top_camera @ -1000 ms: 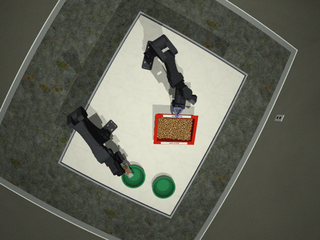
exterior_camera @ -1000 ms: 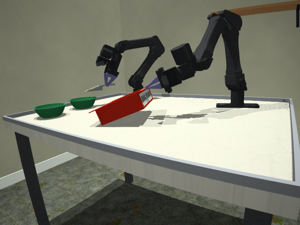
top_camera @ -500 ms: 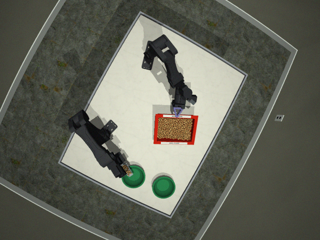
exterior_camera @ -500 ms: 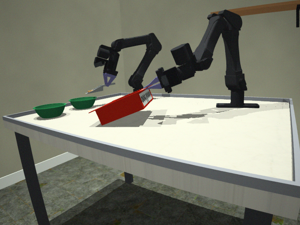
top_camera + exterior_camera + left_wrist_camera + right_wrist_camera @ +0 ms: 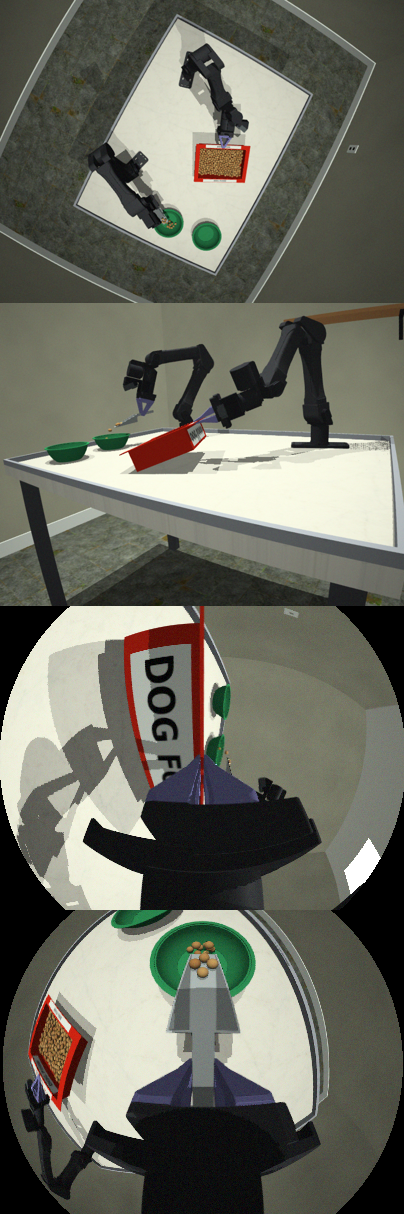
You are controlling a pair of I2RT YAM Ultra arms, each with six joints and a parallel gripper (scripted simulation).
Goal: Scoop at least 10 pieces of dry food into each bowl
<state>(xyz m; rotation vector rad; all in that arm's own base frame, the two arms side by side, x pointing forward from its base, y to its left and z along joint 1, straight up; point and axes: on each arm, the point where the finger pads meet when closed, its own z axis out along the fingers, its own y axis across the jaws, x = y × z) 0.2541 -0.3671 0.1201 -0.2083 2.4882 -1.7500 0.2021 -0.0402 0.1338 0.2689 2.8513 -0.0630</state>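
The box is 21 cm ahead of my right hand, 36 cm to the left of it and 6 cm below it. From my right hand the other things lie so: grey scoop: 4 cm ahead, 2 cm to the right, 2 cm below.
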